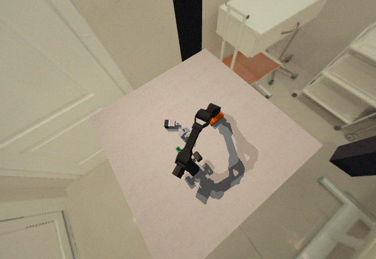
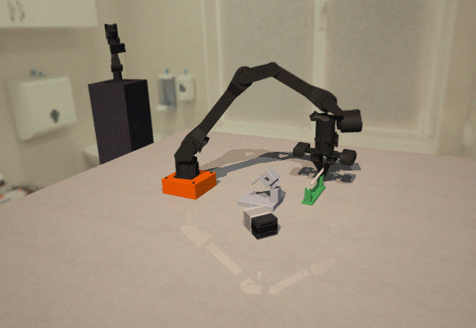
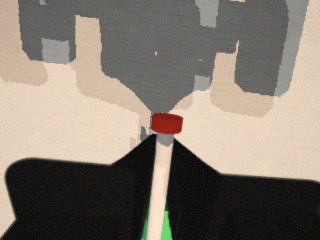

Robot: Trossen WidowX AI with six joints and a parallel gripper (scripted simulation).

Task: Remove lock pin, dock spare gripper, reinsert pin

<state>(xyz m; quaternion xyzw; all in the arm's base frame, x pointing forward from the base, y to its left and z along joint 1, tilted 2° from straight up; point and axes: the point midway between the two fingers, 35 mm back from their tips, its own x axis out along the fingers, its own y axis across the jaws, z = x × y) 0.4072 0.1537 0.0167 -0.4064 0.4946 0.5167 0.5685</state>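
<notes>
Now: gripper tip 10 mm past the green stand and 100 mm to the left of it. From my gripper tip the other things lie so: grey mount: 130 mm behind, 200 mm to the right, 30 mm above; spare gripper: 120 mm behind, 340 mm to the right.
</notes>
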